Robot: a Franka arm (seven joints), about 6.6 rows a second.
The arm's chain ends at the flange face. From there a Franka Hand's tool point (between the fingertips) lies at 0.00 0.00 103.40 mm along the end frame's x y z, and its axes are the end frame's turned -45 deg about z.
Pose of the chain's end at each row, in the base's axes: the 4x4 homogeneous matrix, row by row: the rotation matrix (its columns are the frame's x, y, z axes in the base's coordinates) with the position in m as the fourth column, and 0 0 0 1 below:
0.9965 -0.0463 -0.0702 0.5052; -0.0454 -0.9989 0.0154 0.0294; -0.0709 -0.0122 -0.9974 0.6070; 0 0 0 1
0.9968 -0.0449 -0.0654 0.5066; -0.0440 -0.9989 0.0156 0.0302; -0.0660 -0.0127 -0.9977 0.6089; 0 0 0 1
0.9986 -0.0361 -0.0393 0.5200; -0.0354 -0.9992 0.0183 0.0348; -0.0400 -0.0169 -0.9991 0.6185; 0 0 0 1
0.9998 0.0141 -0.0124 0.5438; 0.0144 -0.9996 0.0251 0.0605; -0.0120 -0.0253 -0.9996 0.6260; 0 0 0 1
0.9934 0.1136 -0.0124 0.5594; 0.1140 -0.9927 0.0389 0.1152; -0.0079 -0.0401 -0.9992 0.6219; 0 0 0 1
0.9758 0.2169 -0.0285 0.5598; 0.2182 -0.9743 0.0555 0.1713; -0.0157 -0.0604 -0.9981 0.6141; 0 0 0 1
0.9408 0.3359 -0.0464 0.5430; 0.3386 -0.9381 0.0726 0.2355; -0.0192 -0.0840 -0.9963 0.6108; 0 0 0 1
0.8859 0.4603 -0.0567 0.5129; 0.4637 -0.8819 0.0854 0.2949; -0.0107 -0.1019 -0.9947 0.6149; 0 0 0 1
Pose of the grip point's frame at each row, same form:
0.7374 0.6719 -0.0702 0.4979; 0.6742 -0.7384 0.0154 0.0310; -0.0415 -0.0588 -0.9974 0.5039; 0 0 0 1
0.7366 0.6731 -0.0654 0.4998; 0.6752 -0.7374 0.0156 0.0318; -0.0377 -0.0556 -0.9977 0.5057; 0 0 0 1
0.7316 0.6806 -0.0393 0.5159; 0.6815 -0.7316 0.0183 0.0367; -0.0163 -0.0402 -0.9991 0.5152; 0 0 0 1
0.6970 0.7169 -0.0124 0.5425; 0.7170 -0.6966 0.0251 0.0631; 0.0094 -0.0264 -0.9996 0.5226; 0 0 0 1
0.6221 0.7828 -0.0124 0.5581; 0.7826 -0.6213 0.0389 0.1192; 0.0228 -0.0339 -0.9992 0.5186; 0 0 0 1
0.5366 0.8434 -0.0285 0.5569; 0.8432 -0.5346 0.0555 0.1770; 0.0316 -0.0538 -0.9981 0.5109; 0 0 0 1
0.4277 0.9028 -0.0464 0.5382; 0.9028 -0.4239 0.0726 0.2430; 0.0458 -0.0730 -0.9963 0.5078; 0 0 0 1
0.3009 0.9519 -0.0567 0.5070; 0.9515 -0.2957 0.0854 0.3037; 0.0645 -0.0796 -0.9947 0.5120; 0 0 0 1

